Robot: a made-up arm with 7 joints. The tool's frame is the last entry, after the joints. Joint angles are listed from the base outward. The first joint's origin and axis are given. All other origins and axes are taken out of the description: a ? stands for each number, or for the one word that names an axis. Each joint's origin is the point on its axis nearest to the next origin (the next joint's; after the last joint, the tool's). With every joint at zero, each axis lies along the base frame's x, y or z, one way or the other. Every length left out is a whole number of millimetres.
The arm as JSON. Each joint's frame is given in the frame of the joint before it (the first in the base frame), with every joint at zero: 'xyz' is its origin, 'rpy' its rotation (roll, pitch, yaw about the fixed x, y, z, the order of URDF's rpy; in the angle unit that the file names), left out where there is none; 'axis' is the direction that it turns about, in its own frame. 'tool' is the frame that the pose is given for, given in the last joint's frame.
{
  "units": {
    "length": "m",
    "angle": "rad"
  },
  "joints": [
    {
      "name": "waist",
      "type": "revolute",
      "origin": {
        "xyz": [
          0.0,
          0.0,
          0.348
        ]
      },
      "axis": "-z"
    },
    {
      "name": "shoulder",
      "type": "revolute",
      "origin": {
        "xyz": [
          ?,
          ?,
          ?
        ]
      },
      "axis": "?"
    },
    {
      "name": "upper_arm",
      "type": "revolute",
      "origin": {
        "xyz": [
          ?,
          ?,
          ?
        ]
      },
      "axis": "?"
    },
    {
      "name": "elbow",
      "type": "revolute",
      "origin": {
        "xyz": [
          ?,
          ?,
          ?
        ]
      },
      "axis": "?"
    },
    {
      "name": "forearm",
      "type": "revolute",
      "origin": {
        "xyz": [
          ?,
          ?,
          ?
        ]
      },
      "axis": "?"
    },
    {
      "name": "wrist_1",
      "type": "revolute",
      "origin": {
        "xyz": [
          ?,
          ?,
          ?
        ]
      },
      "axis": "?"
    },
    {
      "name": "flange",
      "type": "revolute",
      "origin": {
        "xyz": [
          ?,
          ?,
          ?
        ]
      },
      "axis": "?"
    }
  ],
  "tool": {
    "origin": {
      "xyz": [
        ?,
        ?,
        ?
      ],
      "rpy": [
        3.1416,
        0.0,
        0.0
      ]
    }
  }
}
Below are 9 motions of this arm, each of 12 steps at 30 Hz.
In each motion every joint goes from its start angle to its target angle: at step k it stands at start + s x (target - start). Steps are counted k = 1, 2, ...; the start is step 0. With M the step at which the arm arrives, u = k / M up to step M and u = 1 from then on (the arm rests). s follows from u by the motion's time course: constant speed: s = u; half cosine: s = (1 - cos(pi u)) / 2; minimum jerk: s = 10 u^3 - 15 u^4 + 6 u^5.
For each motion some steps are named. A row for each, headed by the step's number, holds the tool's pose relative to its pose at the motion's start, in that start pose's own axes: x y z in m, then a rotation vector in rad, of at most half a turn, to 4 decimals.
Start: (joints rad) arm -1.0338 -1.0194 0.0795 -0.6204 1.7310 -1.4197 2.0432
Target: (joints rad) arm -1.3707 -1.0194 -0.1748 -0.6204 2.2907 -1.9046 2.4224
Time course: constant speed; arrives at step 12
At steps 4, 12:
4: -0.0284 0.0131 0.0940 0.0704 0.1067 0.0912
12: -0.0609 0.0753 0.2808 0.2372 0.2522 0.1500

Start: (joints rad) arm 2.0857 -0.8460 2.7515 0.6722 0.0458 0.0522 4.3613
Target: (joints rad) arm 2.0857 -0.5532 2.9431 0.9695 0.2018 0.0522 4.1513
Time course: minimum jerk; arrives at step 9
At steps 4, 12:
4: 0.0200 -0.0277 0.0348 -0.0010 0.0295 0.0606
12: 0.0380 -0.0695 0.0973 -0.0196 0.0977 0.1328

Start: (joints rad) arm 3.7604 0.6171 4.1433 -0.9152 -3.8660 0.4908 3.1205
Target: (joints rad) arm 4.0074 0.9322 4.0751 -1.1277 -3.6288 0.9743 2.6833
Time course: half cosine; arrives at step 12
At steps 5, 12:
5: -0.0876 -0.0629 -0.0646 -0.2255 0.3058 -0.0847
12: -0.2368 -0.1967 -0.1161 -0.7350 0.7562 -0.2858

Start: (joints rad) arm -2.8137 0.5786 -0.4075 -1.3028 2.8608 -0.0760 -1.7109
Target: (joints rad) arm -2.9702 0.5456 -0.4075 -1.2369 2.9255 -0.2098 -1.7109
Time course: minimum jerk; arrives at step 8
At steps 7, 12:
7: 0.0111 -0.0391 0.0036 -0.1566 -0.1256 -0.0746
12: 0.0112 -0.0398 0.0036 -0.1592 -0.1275 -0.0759

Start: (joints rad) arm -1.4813 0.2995 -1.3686 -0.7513 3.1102 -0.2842 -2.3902
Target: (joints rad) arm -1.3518 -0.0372 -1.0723 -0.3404 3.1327 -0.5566 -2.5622
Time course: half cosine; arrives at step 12
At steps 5, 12:
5: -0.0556 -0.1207 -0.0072 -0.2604 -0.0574 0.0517
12: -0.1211 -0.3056 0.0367 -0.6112 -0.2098 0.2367

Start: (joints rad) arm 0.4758 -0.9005 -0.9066 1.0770 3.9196 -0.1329 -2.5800
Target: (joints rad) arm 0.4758 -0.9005 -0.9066 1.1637 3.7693 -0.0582 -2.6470
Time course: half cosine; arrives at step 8
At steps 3, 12:
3: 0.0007 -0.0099 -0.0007 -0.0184 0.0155 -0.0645
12: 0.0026 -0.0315 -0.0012 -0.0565 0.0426 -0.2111

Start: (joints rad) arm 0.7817 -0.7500 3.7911 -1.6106 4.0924 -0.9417 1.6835
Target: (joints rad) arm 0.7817 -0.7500 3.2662 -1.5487 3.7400 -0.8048 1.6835
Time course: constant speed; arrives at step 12
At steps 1, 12:
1: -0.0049 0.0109 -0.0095 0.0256 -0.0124 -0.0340
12: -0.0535 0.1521 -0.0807 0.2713 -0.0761 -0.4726

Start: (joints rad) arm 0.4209 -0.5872 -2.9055 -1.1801 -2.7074 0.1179 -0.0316
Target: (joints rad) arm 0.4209 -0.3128 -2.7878 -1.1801 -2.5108 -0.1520 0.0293
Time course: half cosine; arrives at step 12
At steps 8, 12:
8: 0.0902 -0.0451 -0.0843 -0.0403 -0.0011 0.2790
12: 0.1237 -0.0618 -0.1075 -0.0719 0.0008 0.3725

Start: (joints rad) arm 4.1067 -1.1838 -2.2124 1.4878 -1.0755 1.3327 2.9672
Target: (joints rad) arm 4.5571 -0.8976 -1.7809 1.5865 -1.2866 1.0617 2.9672
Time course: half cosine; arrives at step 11
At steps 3, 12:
3: 0.0381 -0.0400 0.0519 0.1018 -0.1077 -0.1186
12: 0.1145 -0.3279 0.2672 0.4838 -0.6748 -0.7616

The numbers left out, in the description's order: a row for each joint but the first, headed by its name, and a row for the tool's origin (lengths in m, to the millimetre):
shoulder: xyz 0.0 -0.01 0.0, axis +y
upper_arm: xyz 0.0 0.0 0.453, axis -z
elbow: xyz 0.0 -0.015 0.0, axis +y
forearm: xyz 0.0 0.0 0.325, axis -z
wrist_1: xyz 0.0 0.0 0.0, axis +y
flange: xyz 0.0 0.0 0.079, axis -z
tool: xyz 0.0 0.0 0.0

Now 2 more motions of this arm.
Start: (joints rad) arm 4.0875 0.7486 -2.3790 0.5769 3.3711 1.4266 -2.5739
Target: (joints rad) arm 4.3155 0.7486 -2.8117 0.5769 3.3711 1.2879 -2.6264
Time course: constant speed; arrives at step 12
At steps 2, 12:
2: -0.0148 -0.0107 -0.0155 0.0190 -0.0087 -0.0478
12: -0.1004 -0.0673 -0.0845 0.0828 -0.0510 -0.3094

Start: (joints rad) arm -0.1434 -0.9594 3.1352 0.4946 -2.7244 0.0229 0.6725
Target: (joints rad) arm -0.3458 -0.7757 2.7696 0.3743 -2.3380 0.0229 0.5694
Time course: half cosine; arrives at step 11
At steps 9, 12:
9: 0.2434 -0.0778 0.0752 -0.1149 -0.4126 -0.0858
12: 0.2613 -0.0861 0.0855 -0.1270 -0.4455 -0.0959

